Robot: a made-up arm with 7 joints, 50 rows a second.
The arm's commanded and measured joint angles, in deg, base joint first. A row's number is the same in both.
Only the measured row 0 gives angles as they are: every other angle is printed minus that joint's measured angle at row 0.
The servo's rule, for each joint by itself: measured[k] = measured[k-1] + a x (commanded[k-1-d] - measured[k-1]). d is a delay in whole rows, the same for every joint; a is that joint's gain. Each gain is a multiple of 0.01, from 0.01 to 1. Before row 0 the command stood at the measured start. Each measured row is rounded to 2 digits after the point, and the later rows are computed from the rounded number. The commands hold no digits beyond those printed.
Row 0, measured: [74.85 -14.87 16.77 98.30 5.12 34.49 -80.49]
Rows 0 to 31, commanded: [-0.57 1.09 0.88 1.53 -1.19 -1.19 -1.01]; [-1.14 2.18 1.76 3.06 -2.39 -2.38 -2.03]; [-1.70 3.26 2.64 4.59 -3.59 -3.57 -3.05]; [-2.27 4.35 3.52 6.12 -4.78 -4.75 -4.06]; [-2.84 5.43 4.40 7.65 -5.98 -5.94 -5.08]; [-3.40 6.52 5.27 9.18 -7.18 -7.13 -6.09]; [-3.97 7.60 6.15 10.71 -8.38 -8.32 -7.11]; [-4.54 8.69 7.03 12.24 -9.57 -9.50 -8.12]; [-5.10 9.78 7.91 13.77 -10.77 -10.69 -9.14]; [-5.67 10.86 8.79 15.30 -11.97 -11.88 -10.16]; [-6.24 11.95 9.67 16.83 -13.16 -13.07 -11.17]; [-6.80 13.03 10.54 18.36 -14.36 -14.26 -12.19]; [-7.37 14.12 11.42 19.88 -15.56 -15.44 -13.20]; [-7.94 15.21 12.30 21.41 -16.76 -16.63 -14.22]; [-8.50 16.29 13.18 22.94 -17.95 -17.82 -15.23]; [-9.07 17.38 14.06 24.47 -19.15 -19.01 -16.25]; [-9.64 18.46 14.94 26.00 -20.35 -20.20 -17.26]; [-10.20 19.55 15.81 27.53 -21.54 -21.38 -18.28]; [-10.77 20.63 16.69 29.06 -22.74 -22.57 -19.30]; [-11.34 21.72 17.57 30.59 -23.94 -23.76 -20.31]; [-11.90 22.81 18.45 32.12 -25.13 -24.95 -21.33]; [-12.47 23.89 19.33 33.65 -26.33 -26.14 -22.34]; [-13.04 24.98 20.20 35.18 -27.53 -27.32 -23.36]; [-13.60 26.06 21.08 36.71 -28.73 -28.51 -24.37]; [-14.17 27.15 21.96 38.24 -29.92 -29.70 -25.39]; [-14.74 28.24 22.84 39.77 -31.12 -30.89 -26.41]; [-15.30 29.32 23.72 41.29 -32.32 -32.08 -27.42]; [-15.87 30.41 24.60 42.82 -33.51 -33.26 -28.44]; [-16.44 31.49 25.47 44.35 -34.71 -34.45 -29.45]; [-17.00 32.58 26.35 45.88 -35.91 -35.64 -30.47]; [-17.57 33.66 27.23 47.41 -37.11 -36.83 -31.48]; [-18.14 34.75 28.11 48.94 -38.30 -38.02 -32.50]
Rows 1 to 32, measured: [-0.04 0.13 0.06 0.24 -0.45 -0.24 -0.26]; [-0.12 0.38 0.18 0.69 -1.19 -0.67 -0.72]; [-0.23 0.73 0.35 1.31 -2.10 -1.25 -1.33]; [-0.37 1.16 0.57 2.08 -3.12 -1.95 -2.04]; [-0.54 1.67 0.84 2.97 -4.21 -2.75 -2.83]; [-0.74 2.25 1.15 3.96 -5.34 -3.63 -3.68]; [-0.97 2.89 1.50 5.04 -6.50 -4.57 -4.57]; [-1.22 3.59 1.89 6.19 -7.67 -5.56 -5.49]; [-1.49 4.33 2.31 7.40 -8.85 -6.59 -6.44]; [-1.78 5.11 2.76 8.66 -10.04 -7.65 -7.41]; [-2.09 5.93 3.24 9.97 -11.23 -8.73 -8.39]; [-2.42 6.78 3.75 11.31 -12.42 -9.84 -9.38]; [-2.77 7.66 4.29 12.68 -13.61 -10.96 -10.37]; [-3.13 8.57 4.85 14.08 -14.81 -12.09 -11.37]; [-3.51 9.50 5.43 15.50 -16.00 -13.24 -12.37]; [-3.90 10.45 6.03 16.94 -17.20 -14.39 -13.38]; [-4.30 11.41 6.65 18.39 -18.40 -15.55 -14.39]; [-4.71 12.39 7.29 19.85 -19.59 -16.72 -15.40]; [-5.13 13.38 7.95 21.32 -20.79 -17.89 -16.41]; [-5.56 14.38 8.62 22.80 -21.99 -19.06 -17.42]; [-6.00 15.39 9.31 24.29 -23.18 -20.24 -18.44]; [-6.45 16.41 10.01 25.79 -24.38 -21.42 -19.45]; [-6.91 17.44 10.72 27.29 -25.58 -22.60 -20.47]; [-7.38 18.47 11.45 28.80 -26.78 -23.78 -21.48]; [-7.86 19.51 12.19 30.31 -27.97 -24.96 -22.50]; [-8.34 20.56 12.94 31.82 -29.17 -26.15 -23.52]; [-8.83 21.61 13.69 33.34 -30.37 -27.34 -24.53]; [-9.32 22.67 14.45 34.86 -31.56 -28.52 -25.55]; [-9.82 23.73 15.22 36.38 -32.76 -29.71 -26.56]; [-10.32 24.79 16.00 37.90 -33.96 -30.90 -27.58]; [-10.83 25.85 16.79 39.42 -35.16 -32.09 -28.59]; [-11.34 26.92 17.58 40.94 -36.35 -33.28 -29.61]
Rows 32 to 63, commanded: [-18.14 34.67 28.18 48.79 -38.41 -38.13 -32.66]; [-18.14 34.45 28.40 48.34 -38.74 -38.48 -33.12]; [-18.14 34.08 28.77 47.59 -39.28 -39.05 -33.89]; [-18.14 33.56 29.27 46.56 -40.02 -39.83 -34.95]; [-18.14 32.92 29.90 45.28 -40.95 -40.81 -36.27]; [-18.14 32.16 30.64 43.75 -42.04 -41.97 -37.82]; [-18.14 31.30 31.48 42.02 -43.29 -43.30 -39.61]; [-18.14 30.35 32.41 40.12 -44.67 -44.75 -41.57]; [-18.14 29.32 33.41 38.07 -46.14 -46.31 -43.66]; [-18.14 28.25 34.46 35.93 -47.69 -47.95 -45.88]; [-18.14 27.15 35.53 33.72 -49.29 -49.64 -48.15]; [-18.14 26.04 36.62 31.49 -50.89 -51.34 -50.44]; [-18.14 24.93 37.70 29.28 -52.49 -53.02 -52.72]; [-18.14 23.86 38.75 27.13 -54.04 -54.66 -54.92]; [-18.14 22.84 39.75 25.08 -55.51 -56.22 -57.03]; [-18.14 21.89 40.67 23.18 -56.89 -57.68 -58.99]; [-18.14 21.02 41.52 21.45 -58.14 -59.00 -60.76]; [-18.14 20.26 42.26 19.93 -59.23 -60.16 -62.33]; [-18.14 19.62 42.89 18.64 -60.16 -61.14 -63.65]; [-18.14 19.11 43.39 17.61 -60.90 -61.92 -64.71]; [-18.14 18.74 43.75 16.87 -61.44 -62.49 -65.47]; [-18.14 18.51 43.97 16.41 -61.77 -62.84 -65.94]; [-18.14 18.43 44.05 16.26 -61.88 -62.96 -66.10]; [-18.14 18.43 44.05 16.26 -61.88 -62.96 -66.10]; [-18.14 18.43 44.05 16.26 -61.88 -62.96 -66.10]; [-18.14 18.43 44.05 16.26 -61.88 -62.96 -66.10]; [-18.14 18.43 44.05 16.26 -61.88 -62.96 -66.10]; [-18.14 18.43 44.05 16.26 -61.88 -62.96 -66.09]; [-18.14 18.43 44.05 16.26 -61.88 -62.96 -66.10]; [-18.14 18.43 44.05 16.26 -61.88 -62.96 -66.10]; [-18.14 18.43 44.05 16.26 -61.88 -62.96 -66.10]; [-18.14 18.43 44.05 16.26 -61.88 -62.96 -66.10]
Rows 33 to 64, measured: [-11.82 27.85 18.32 42.20 -37.13 -34.25 -30.40]; [-12.26 28.64 19.03 43.18 -37.74 -35.10 -31.11]; [-12.67 29.29 19.71 43.89 -38.33 -35.89 -31.83]; [-13.05 29.80 20.38 44.32 -38.97 -36.68 -32.64]; [-13.41 30.17 21.05 44.47 -39.72 -37.51 -33.58]; [-13.74 30.41 21.72 44.35 -40.60 -38.40 -34.68]; [-14.05 30.52 22.40 43.98 -41.62 -39.38 -35.96]; [-14.34 30.50 23.10 43.36 -42.78 -40.45 -37.42]; [-14.61 30.36 23.82 42.51 -44.06 -41.62 -39.04]; [-14.86 30.11 24.56 41.46 -45.44 -42.89 -40.82]; [-15.09 29.75 25.33 40.22 -46.90 -44.24 -42.73]; [-15.30 29.30 26.12 38.82 -48.42 -45.66 -44.73]; [-15.50 28.78 26.93 37.29 -49.97 -47.13 -46.81]; [-15.68 28.19 27.76 35.66 -51.52 -48.64 -48.92]; [-15.85 27.55 28.60 33.97 -53.04 -50.16 -51.03]; [-16.01 26.87 29.44 32.24 -54.50 -51.66 -53.10]; [-16.16 26.17 30.29 30.51 -55.88 -53.13 -55.09]; [-16.30 25.46 31.13 28.82 -57.15 -54.54 -56.97]; [-16.43 24.76 31.95 27.19 -58.29 -55.86 -58.71]; [-16.55 24.08 32.75 25.66 -59.28 -57.07 -60.27]; [-16.66 23.44 33.52 24.25 -60.10 -58.15 -61.62]; [-16.76 22.85 34.25 23.00 -60.73 -59.09 -62.74]; [-16.86 22.32 34.94 21.92 -61.17 -59.86 -63.61]; [-16.95 21.85 35.58 21.01 -61.44 -60.48 -64.26]; [-17.03 21.44 36.17 20.25 -61.61 -60.98 -64.74]; [-17.11 21.08 36.72 19.61 -61.71 -61.38 -65.09]; [-17.18 20.76 37.23 19.07 -61.77 -61.70 -65.35]; [-17.25 20.48 37.71 18.62 -61.81 -61.95 -65.54]; [-17.31 20.23 38.15 18.24 -61.84 -62.15 -65.69]; [-17.37 20.01 38.56 17.92 -61.86 -62.31 -65.80]; [-17.42 19.82 38.94 17.65 -61.87 -62.44 -65.88]; [-17.47 19.65 39.30 17.43 -61.87 -62.54 -65.94]
